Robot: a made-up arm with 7 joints.
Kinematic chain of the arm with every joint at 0, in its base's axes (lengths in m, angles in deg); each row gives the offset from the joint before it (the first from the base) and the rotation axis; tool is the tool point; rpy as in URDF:
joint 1: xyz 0 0 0.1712 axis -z
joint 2: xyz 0 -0.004 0.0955 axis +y
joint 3: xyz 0 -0.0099 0.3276 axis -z
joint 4: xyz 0 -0.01 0.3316 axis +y
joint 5: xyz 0 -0.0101 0.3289 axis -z
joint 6: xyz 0 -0.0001 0.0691 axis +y
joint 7: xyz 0 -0.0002 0.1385 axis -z
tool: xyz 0 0 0 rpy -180 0 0
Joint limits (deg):
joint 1: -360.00..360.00
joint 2: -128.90..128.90
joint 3: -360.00..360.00
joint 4: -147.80..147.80
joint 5: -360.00..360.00
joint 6: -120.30..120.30
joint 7: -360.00..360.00
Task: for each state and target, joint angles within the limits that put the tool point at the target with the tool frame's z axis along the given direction. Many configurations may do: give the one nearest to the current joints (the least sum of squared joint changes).
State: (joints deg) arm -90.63 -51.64 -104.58 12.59 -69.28 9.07 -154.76
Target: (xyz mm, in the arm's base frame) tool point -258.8 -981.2 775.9 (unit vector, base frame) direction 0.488 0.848 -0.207
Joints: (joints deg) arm -90.11 -54.60 -122.64 35.73 -70.40 0.43 -154.76
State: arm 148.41 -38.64 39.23 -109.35 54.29 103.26 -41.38
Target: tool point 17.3 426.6 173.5 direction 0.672 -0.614 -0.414
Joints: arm 115.88 -79.79 -4.26 -147.56 94.67 115.83 -41.38
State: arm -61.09 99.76 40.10 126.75 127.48 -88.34 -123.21
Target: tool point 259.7 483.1 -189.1 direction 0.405 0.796 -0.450
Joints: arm -73.26 102.05 14.74 76.40 174.15 -120.30 -123.21
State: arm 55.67 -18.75 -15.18 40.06 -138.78 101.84 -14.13
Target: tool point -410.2 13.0 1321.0 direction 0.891 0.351 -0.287
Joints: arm 12.13 -18.39 -45.26 5.65 -173.62 64.01 -14.13
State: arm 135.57 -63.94 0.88 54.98 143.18 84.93 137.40
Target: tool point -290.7 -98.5 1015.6 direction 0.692 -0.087 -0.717
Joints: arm 130.12 -16.11 6.55 103.59 144.11 61.85 137.40
